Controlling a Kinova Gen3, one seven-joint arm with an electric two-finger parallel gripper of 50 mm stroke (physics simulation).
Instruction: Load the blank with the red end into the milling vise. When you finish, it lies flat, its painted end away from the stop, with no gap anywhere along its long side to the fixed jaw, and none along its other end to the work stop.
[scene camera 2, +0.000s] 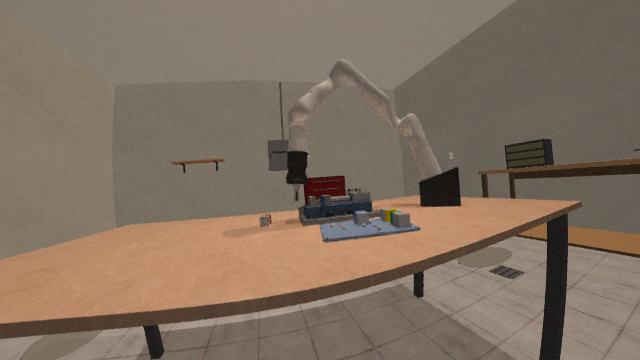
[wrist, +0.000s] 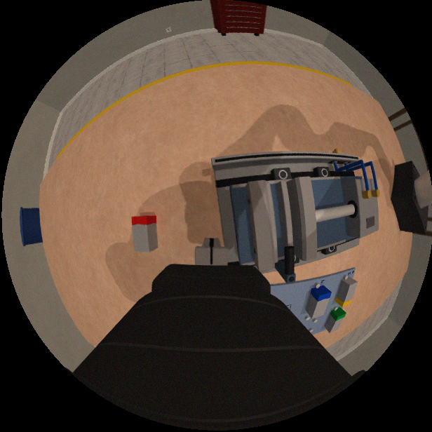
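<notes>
The blank with the red end lies on the table, left of the vise and apart from it. Its red end points up in the wrist view. The milling vise stands on the table. In the wrist view its left jaw and right jaw, beside the screw, have a gap between them; no blank shows there. A black rod on a blue bracket, perhaps the work stop, is at their near end. My gripper is shut and empty, above the table between blank and vise.
A blue tray in front of the vise bears blanks with blue, yellow and green ends. Blue hoses arch over the vise's right end. The black arm mount stands farther right.
</notes>
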